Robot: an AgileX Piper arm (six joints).
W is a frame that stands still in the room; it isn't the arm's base.
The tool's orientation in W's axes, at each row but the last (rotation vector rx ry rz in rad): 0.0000 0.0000 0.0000; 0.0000 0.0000 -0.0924; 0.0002 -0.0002 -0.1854; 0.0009 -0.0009 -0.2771; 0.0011 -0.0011 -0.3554; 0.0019 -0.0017 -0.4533; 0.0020 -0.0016 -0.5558; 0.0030 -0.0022 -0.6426; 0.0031 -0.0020 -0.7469
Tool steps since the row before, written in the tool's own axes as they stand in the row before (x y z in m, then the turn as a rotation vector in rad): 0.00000 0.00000 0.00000 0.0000 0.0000 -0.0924; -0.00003 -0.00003 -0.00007 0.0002 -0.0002 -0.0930; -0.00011 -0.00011 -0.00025 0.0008 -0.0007 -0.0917; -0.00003 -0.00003 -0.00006 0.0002 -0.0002 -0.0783; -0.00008 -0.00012 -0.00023 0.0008 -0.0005 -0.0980; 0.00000 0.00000 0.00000 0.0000 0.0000 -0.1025; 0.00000 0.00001 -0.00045 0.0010 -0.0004 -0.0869; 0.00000 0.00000 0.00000 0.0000 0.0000 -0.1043; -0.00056 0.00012 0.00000 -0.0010 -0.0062 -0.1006
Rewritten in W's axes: 0.00000 0.00000 0.00000 0.0000 0.0000 -0.0924; -0.00003 -0.00003 -0.00007 0.0002 -0.0002 -0.0930; -0.00013 -0.00009 -0.00025 0.0007 -0.0008 -0.0917; -0.00004 -0.00002 -0.00006 0.0002 -0.0002 -0.0783; -0.00012 -0.00008 -0.00023 0.0007 -0.0007 -0.0980; 0.00000 0.00000 0.00000 0.0002 0.0001 -0.1025; 0.00001 0.00001 -0.00045 0.0008 -0.0007 -0.0869; 0.00000 0.00000 0.00000 0.0003 0.0002 -0.1043; -0.00033 0.00047 0.00000 -0.0047 -0.0037 -0.1006
